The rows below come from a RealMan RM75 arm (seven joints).
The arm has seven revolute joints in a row. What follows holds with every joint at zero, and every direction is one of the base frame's.
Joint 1 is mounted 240.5 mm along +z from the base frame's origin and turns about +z.
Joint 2 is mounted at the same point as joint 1 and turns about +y.
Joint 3 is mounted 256 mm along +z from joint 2 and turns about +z.
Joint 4 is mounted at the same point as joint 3 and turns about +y.
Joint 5 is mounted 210 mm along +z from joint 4 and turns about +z.
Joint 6 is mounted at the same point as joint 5 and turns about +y.
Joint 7 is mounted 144 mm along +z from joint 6 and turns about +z.
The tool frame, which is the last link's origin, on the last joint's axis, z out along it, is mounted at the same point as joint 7; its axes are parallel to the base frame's.
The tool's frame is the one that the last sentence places.
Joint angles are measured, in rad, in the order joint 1, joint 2, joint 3, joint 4, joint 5, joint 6, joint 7. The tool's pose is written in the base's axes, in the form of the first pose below.
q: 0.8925 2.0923 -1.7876 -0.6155 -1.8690 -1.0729 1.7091
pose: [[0.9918, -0.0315, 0.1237, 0.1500], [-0.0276, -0.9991, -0.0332, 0.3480], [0.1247, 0.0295, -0.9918, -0.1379], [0, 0, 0, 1]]
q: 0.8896 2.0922 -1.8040 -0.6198 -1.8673 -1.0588 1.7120
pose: [[0.9912, -0.0248, 0.1298, 0.1508], [-0.0215, -0.9994, -0.0265, 0.3476], [0.1304, 0.0235, -0.9912, -0.1393], [0, 0, 0, 1]]
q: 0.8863 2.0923 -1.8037 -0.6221 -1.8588 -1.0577 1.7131
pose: [[0.9922, -0.0315, 0.1209, 0.1502], [-0.0285, -0.9993, -0.0261, 0.3472], [0.1216, 0.0224, -0.9923, -0.1394], [0, 0, 0, 1]]
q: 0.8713 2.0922 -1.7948 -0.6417 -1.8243 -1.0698 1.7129
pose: [[0.9957, -0.0520, 0.0762, 0.1451], [-0.0495, -0.9982, -0.0339, 0.3449], [0.0778, 0.0300, -0.9965, -0.1385], [0, 0, 0, 1]]
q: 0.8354 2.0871 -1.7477 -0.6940 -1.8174 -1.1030 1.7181
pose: [[0.9970, -0.0751, 0.0190, 0.1404], [-0.0746, -0.9968, -0.0286, 0.3451], [0.0211, 0.0271, -0.9994, -0.1300], [0, 0, 0, 1]]
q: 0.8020 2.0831 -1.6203 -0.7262 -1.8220 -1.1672 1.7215
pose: [[0.9877, -0.1410, -0.0676, 0.1381], [-0.1416, -0.9899, -0.0042, 0.3525], [-0.0663, 0.0137, -0.9977, -0.1116], [0, 0, 0, 1]]
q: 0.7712 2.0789 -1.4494 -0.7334 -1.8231 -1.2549 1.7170
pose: [[0.9576, -0.2306, -0.1729, 0.1419], [-0.2287, -0.9730, 0.0312, 0.3612], [-0.1754, 0.0097, -0.9844, -0.0868], [0, 0, 0, 1]]
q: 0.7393 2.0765 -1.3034 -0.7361 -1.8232 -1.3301 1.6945
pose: [[0.9207, -0.2895, -0.2617, 0.1501], [-0.2805, -0.9572, 0.0720, 0.3656], [-0.2713, 0.0071, -0.9625, -0.0649], [0, 0, 0, 1]]
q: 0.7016 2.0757 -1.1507 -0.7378 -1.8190 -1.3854 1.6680
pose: [[0.8678, -0.3543, -0.3485, 0.1629], [-0.3220, -0.9350, 0.1489, 0.3703], [-0.3786, -0.0170, -0.9254, -0.0413], [0, 0, 0, 1]]
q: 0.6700 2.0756 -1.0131 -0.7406 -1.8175 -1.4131 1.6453
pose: [[0.8125, -0.4163, -0.4081, 0.1770], [-0.3417, -0.9072, 0.2453, 0.3755], [-0.4724, -0.0599, -0.8794, -0.0193], [0, 0, 0, 1]]
